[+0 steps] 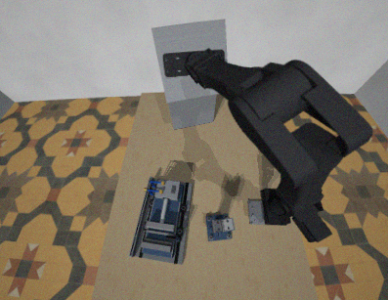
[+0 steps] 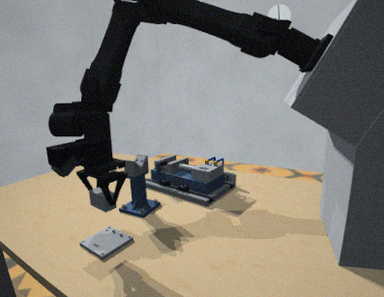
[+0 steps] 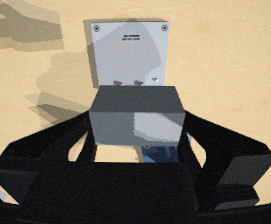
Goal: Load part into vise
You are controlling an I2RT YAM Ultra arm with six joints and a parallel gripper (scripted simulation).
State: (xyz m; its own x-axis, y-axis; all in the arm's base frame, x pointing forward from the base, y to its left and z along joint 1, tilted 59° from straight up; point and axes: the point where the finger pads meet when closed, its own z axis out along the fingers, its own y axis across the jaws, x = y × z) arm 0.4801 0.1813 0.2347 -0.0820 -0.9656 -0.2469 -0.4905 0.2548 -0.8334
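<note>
Now: the infeed plate 10 mm to the left of my hand and 110 mm below it. Round my hand: V-block post: 30 mm ahead, 170 mm to the right, 50 mm below; part: right at my hand; work stop: 50 mm ahead, 340 mm to the right, 20 mm below.
</note>
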